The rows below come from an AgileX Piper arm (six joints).
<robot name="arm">
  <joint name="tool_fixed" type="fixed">
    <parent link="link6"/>
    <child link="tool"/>
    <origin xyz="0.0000 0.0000 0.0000" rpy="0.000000 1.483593 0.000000"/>
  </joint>
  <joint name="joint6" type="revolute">
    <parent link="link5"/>
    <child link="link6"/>
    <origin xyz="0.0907 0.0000 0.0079"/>
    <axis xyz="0.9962 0 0.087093"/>
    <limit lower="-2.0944" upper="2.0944"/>
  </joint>
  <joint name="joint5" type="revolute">
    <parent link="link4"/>
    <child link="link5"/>
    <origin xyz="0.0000 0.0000 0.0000"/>
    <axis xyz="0 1 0"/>
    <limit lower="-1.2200" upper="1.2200"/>
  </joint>
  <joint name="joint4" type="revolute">
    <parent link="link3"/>
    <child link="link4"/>
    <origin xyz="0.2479 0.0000 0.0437"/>
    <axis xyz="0.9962 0 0.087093"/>
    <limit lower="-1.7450" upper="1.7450"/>
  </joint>
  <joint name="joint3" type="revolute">
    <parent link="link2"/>
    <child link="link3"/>
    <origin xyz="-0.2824 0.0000 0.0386"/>
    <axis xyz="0 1 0"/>
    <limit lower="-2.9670" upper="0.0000"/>
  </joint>
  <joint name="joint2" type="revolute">
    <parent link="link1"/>
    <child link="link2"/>
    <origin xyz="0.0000 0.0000 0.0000"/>
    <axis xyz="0 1 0"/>
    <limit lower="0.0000" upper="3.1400"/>
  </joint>
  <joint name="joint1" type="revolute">
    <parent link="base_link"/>
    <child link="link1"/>
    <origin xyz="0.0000 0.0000 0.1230"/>
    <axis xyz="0 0 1"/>
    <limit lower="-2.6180" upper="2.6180"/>
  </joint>
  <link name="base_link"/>
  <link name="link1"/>
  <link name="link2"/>
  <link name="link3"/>
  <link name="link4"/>
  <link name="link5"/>
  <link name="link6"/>
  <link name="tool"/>
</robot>
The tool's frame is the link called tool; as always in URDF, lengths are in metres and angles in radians.
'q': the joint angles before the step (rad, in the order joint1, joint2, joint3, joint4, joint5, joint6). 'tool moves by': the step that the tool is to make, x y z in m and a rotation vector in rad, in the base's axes. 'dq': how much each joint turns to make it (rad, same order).
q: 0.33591, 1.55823, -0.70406, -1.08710, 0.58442, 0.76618
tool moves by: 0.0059, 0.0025, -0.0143, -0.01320, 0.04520, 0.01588
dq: -0.00144, 0.06148, -0.01057, -0.00608, -0.01410, -0.00544
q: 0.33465, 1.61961, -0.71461, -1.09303, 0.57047, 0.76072
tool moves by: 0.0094, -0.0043, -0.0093, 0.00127, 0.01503, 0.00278
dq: -0.03097, 0.04902, -0.01850, -0.02541, -0.03167, 0.00519
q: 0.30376, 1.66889, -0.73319, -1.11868, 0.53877, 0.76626
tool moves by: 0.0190, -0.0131, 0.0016, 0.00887, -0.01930, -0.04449
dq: -0.06369, 0.04156, -0.06295, 0.00001, -0.01362, -0.01396
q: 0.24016, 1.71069, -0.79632, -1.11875, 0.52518, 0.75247
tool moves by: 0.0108, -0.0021, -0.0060, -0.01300, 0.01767, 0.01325
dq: -0.01644, 0.04596, -0.03668, -0.00028, -0.00751, -0.03166
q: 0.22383, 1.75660, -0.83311, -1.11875, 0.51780, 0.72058
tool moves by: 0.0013, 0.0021, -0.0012, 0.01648, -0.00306, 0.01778
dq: -0.00016, 0.00378, -0.00103, 0.00022, -0.02519, -0.00371
